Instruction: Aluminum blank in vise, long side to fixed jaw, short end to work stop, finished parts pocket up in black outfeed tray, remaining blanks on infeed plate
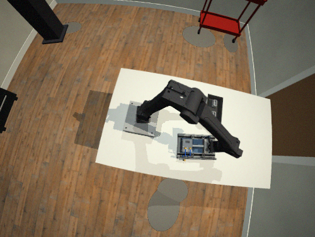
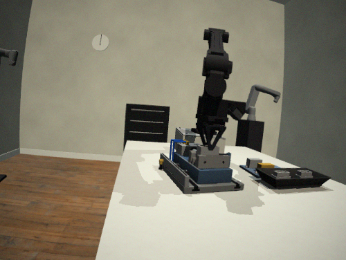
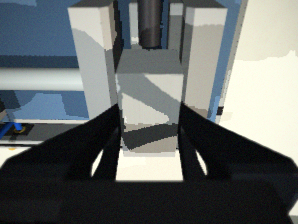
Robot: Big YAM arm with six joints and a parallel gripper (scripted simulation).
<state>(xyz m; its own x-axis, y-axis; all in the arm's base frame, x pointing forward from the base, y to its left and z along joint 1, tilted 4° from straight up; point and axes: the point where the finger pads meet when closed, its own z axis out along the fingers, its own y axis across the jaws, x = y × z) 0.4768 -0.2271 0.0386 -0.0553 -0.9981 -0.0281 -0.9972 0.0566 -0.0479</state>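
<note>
Right now my hand is 50 mm to the right of the dark rod and 30 mm above it. The rest, counted from my hand: yellow brass blank: 40 mm behind, 290 mm to the left, 90 mm below; light cylinder: 90 mm behind, 10 mm to the left, 40 mm below; vise: 70 mm behind, 10 mm to the left, 80 mm below.
</note>
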